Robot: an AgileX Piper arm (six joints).
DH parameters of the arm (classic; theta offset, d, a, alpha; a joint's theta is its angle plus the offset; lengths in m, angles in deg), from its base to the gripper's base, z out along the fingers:
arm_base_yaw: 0 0.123 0 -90
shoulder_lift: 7.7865 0 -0.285 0
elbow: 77.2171 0 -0.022 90
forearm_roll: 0 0.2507 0 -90
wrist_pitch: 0 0 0 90
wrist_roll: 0 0.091 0 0
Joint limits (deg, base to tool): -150..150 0..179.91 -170..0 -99.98..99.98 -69.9..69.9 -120..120
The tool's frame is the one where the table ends.
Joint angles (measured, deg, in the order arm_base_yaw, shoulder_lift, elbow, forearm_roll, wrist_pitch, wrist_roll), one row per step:
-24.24, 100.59, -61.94, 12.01, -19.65, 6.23
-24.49, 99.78, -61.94, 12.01, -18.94, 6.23
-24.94, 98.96, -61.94, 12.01, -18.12, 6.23
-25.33, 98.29, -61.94, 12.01, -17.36, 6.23
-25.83, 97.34, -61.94, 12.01, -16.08, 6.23
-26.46, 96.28, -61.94, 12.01, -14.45, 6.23
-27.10, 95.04, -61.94, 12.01, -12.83, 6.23
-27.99, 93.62, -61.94, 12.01, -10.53, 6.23
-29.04, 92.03, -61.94, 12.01, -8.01, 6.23
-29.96, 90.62, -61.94, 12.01, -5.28, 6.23
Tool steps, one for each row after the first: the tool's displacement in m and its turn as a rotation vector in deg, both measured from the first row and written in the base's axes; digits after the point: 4 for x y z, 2 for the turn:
-0.0026, -0.0005, 0.0045, 0.03, -0.14, -0.13
-0.0058, -0.0021, 0.0090, 0.10, -0.19, -0.43
-0.0086, -0.0035, 0.0124, 0.21, -0.16, -0.69
-0.0125, -0.0050, 0.0170, 0.46, 0.05, -0.96
-0.0172, -0.0069, 0.0217, 0.84, 0.46, -1.30
-0.0224, -0.0084, 0.0276, 1.14, 0.70, -1.64
-0.0292, -0.0107, 0.0335, 1.71, 1.33, -2.11
-0.0371, -0.0133, 0.0402, 2.33, 1.99, -2.69
-0.0444, -0.0150, 0.0452, 3.14, 2.99, -3.10

